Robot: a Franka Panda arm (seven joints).
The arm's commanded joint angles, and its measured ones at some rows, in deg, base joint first. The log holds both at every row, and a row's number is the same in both.
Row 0, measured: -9.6 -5.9 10.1 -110.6 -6.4 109.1 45.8
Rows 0 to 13, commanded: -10.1 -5.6 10.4 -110.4 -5.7 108.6 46.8; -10.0 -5.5 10.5 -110.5 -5.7 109.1 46.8; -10.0 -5.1 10.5 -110.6 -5.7 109.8 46.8; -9.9 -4.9 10.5 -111.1 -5.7 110.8 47.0; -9.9 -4.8 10.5 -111.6 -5.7 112.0 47.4; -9.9 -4.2 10.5 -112.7 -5.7 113.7 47.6; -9.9 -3.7 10.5 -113.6 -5.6 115.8 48.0; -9.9 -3.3 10.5 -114.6 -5.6 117.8 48.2; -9.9 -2.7 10.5 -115.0 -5.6 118.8 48.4; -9.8 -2.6 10.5 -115.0 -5.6 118.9 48.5; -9.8 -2.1 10.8 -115.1 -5.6 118.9 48.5; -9.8 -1.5 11.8 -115.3 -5.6 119.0 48.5; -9.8 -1.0 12.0 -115.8 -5.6 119.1 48.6; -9.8 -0.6 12.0 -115.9 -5.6 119.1 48.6
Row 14, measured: -9.5 -1.2 10.7 -114.9 -6.4 118.1 47.4
